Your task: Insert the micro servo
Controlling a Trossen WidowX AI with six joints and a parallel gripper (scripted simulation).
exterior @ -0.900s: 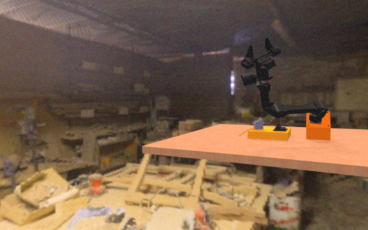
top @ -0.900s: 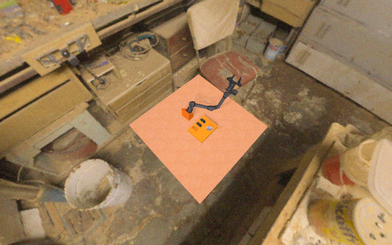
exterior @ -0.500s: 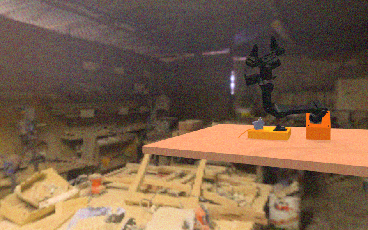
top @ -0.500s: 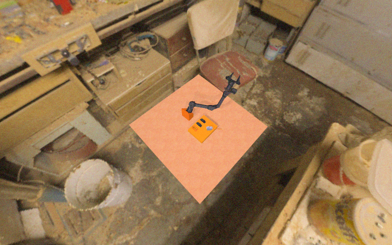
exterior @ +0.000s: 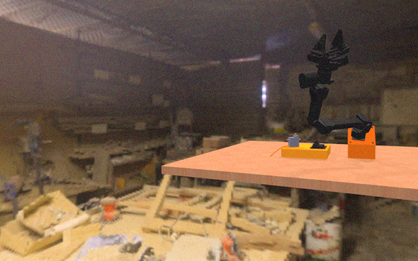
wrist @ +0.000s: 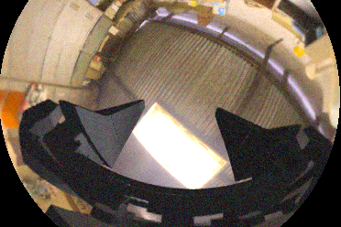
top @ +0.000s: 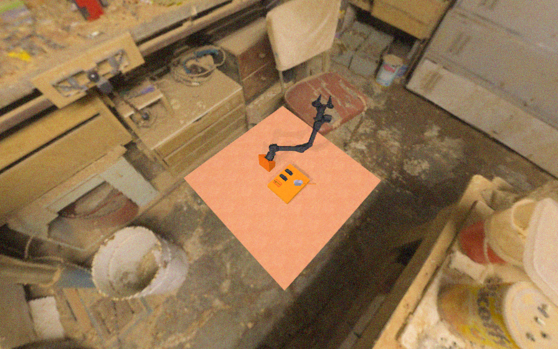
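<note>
Now: the robot deck 230 mm ahead of my gripper tip, 570 mm to the right of it and 540 mm below it.
</note>
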